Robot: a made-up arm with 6 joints. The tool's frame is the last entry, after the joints.
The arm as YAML. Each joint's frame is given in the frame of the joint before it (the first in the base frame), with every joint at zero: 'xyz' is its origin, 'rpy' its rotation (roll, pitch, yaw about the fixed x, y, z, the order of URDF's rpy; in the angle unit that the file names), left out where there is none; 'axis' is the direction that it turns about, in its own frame. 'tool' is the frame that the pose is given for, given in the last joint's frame.
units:
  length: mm
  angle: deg
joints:
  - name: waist
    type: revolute
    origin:
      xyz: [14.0, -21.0, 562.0]
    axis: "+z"
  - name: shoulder
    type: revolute
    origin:
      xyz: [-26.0, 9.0, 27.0]
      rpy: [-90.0, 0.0, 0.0]
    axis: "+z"
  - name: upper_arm
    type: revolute
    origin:
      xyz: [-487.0, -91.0, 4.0]
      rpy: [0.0, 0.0, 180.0]
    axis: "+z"
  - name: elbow
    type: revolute
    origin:
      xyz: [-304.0, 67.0, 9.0]
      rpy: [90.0, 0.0, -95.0]
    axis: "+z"
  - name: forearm
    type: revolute
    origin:
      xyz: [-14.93, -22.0, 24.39]
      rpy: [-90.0, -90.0, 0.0]
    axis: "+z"
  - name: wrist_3
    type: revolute
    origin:
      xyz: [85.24, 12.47, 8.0]
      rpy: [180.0, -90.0, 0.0]
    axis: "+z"
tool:
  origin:
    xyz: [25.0, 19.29, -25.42]
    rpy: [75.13, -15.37, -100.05]
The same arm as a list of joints. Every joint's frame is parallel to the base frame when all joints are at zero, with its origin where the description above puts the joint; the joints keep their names.
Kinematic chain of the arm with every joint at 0, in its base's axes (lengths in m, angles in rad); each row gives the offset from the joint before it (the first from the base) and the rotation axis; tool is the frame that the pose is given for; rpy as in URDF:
waist: xyz 0.014 -0.021 0.562 axis +z
shoulder: xyz -0.026 0.009 0.027 axis +y
upper_arm: xyz -0.487 0.004 0.091 axis +y
elbow: xyz 0.304 0.009 0.067 axis 0.996191 0 0.087199
forearm: xyz 0.023 -0.022 0.017 axis +y
wrist_3: xyz 0.086 0.008 -0.005 axis 0.996191 0 0.087199
tool: xyz -0.027 0.025 0.017 rpy 0.8434 1.1751 -0.4517

